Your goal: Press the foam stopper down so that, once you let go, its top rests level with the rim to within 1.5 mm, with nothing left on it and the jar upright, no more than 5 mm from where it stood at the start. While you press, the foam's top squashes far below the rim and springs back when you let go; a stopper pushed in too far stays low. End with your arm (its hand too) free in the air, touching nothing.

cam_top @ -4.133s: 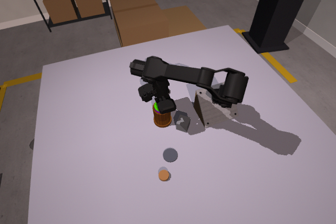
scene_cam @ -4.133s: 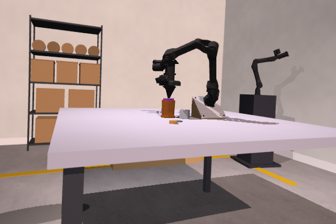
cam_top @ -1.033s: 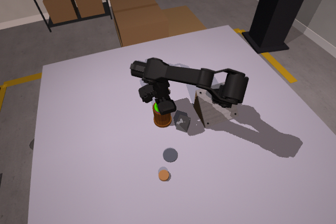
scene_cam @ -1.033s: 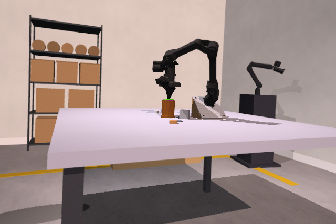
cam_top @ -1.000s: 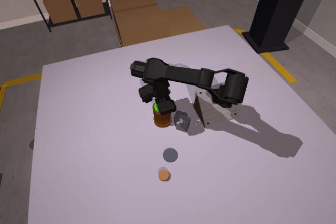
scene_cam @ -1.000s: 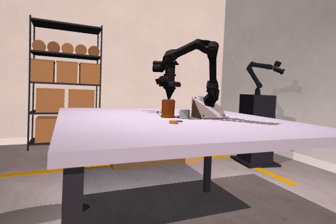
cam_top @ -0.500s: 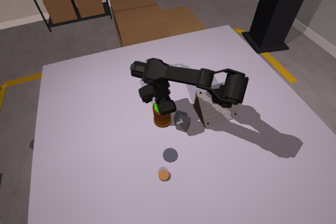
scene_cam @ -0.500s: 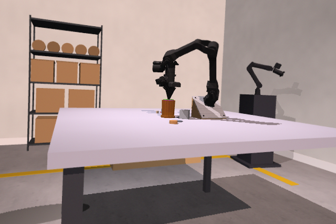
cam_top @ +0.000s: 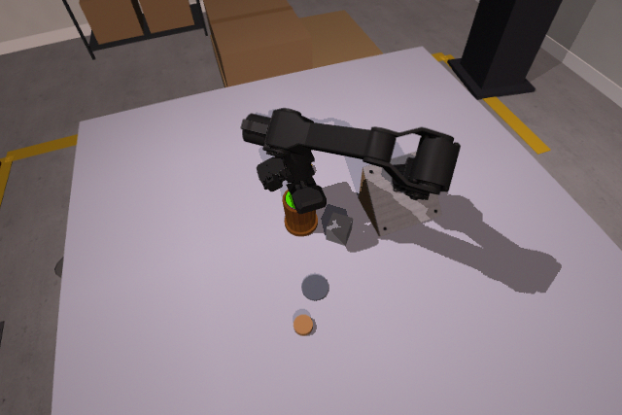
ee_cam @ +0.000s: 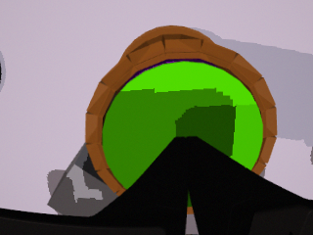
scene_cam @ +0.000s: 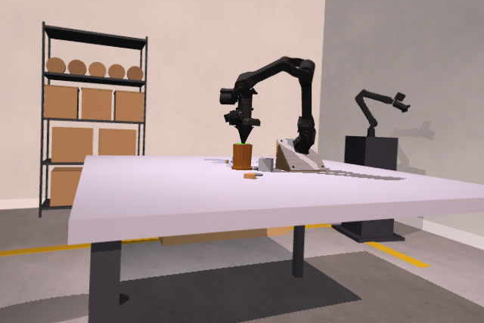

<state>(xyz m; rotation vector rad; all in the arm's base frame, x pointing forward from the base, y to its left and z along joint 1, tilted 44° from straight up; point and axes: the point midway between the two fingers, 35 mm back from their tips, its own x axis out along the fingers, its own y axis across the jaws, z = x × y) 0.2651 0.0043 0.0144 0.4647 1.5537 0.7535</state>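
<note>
Right now my hand is 50 mm above the bright green foam stopper. Round my hand: orange disc (260 mm to the left, 130 mm below, 40 mm ahead); then grey cube (110 mm below, 80 mm behind, 50 mm to the left); then dark grey disc (180 mm to the left, 140 mm below).
</note>
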